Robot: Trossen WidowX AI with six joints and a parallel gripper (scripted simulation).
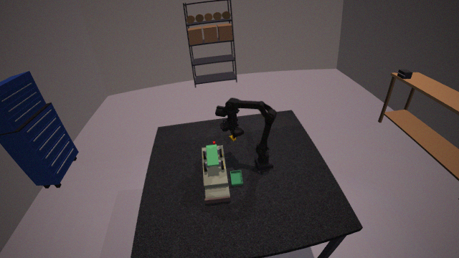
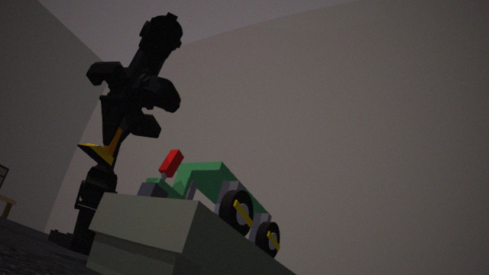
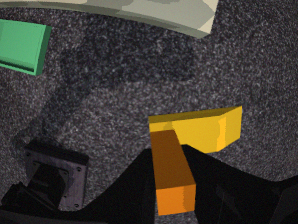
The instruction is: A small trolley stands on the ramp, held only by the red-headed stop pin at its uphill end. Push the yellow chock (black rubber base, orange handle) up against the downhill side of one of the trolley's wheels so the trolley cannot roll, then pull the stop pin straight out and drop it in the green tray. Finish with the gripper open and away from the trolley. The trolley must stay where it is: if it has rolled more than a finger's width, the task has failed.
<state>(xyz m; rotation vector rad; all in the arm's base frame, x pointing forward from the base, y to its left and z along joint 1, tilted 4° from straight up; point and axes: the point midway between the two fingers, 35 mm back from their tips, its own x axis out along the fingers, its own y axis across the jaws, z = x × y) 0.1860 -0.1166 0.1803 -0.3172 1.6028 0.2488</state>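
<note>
My gripper tip is now 160 mm short of the green trolley, 120 mm to the right of it and 60 mm above it. Also, from my gripper tip: red-headed stop pin 140 mm ahead, 10 mm to the left, 40 mm below; yellow chock 10 mm ahead, 20 mm to the right, 10 mm below; pale ramp 160 mm ahead, 130 mm to the left, 130 mm below.
</note>
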